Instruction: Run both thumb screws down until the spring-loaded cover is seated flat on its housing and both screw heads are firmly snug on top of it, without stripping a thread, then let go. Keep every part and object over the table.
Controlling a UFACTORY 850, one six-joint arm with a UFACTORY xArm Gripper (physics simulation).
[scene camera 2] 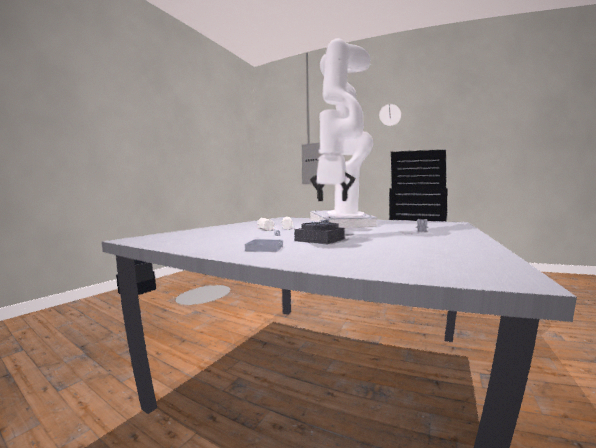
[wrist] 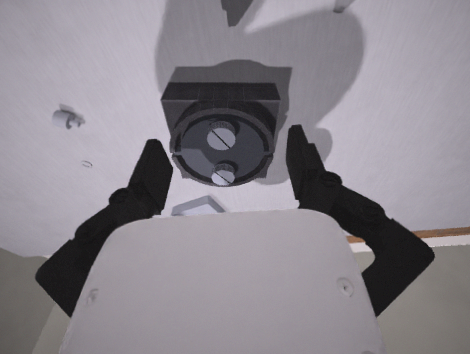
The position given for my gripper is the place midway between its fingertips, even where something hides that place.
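You'd find my gripper in the wrist view (225,148), and it's there in scene camera 2 (332,201) too.
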